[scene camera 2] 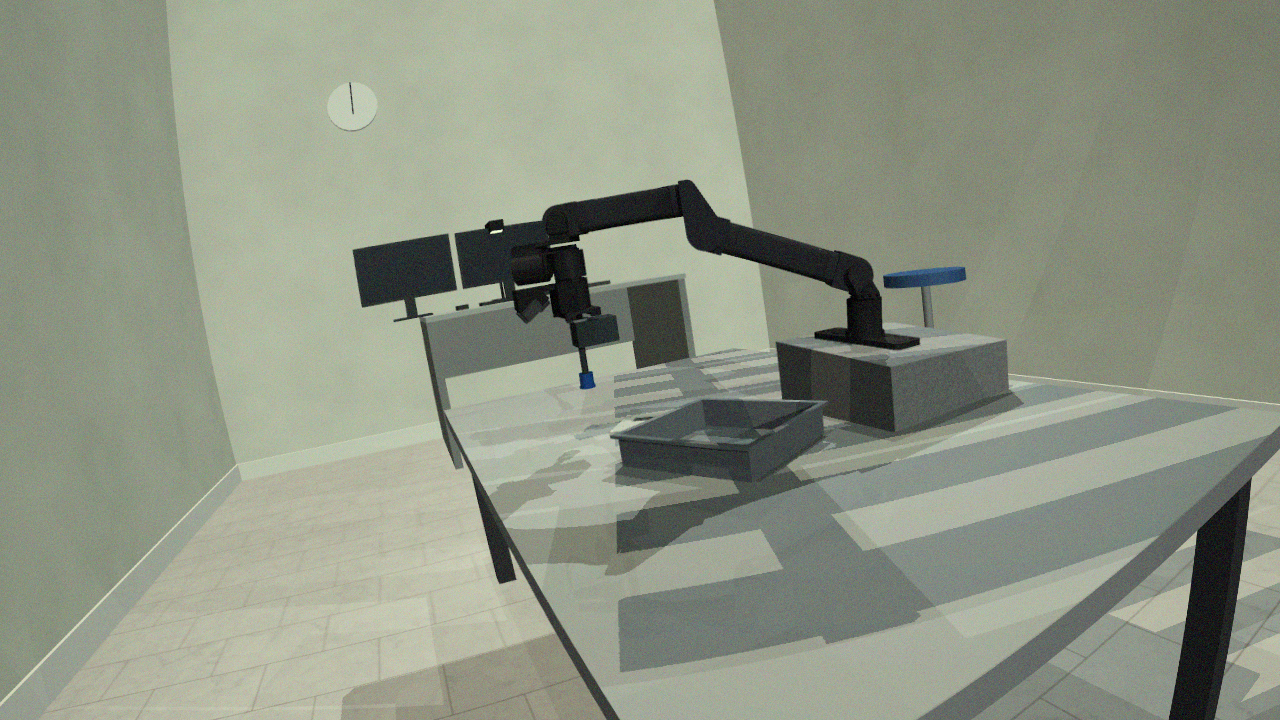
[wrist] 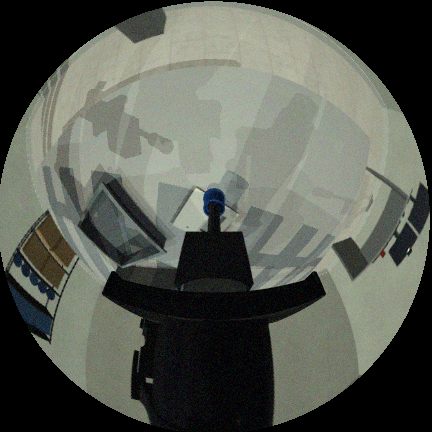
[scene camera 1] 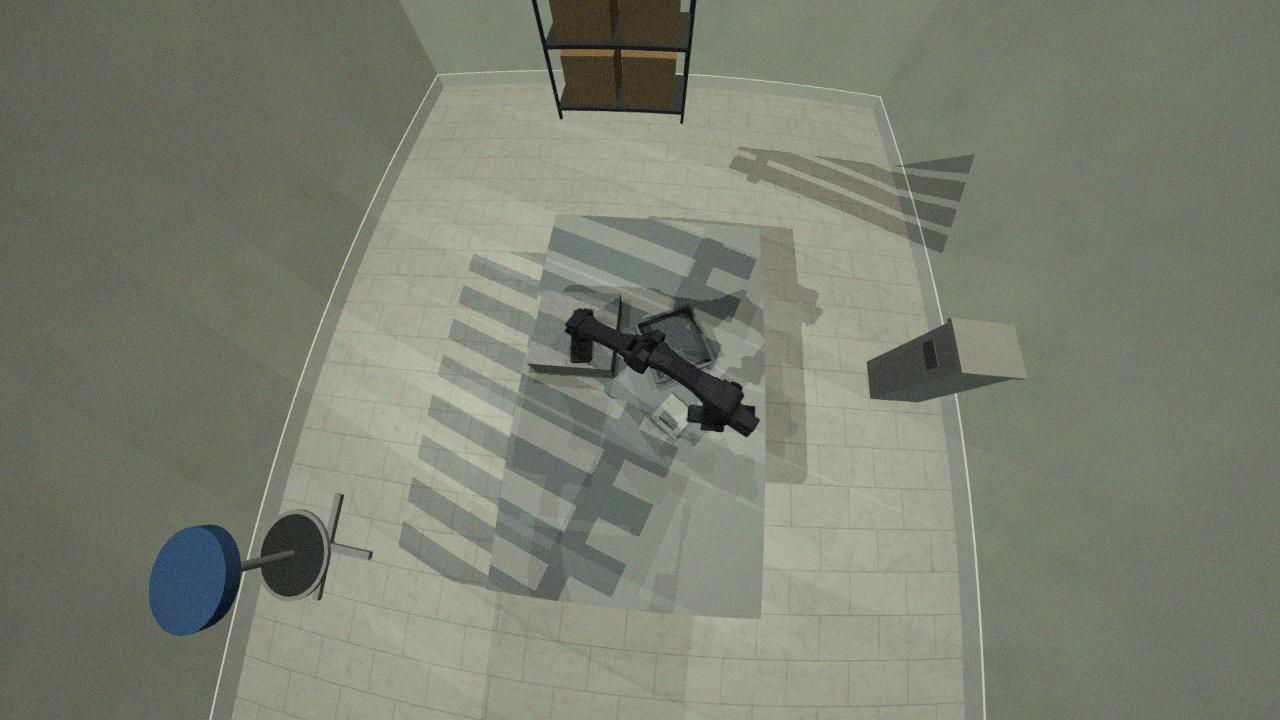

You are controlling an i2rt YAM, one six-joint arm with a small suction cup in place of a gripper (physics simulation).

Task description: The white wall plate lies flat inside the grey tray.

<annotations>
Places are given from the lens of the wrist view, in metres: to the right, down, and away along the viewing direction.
my suction cup [wrist: 211, 194]: 0.00, -0.03, 0.15
grey tray [wrist: 111, 220]: -0.30, 0.01, 0.28
white wall plate [wrist: 191, 214]: -0.05, -0.01, 0.28
The marked spots on the white wall plate and my suction cup are 0.14 m apart.
</annotations>
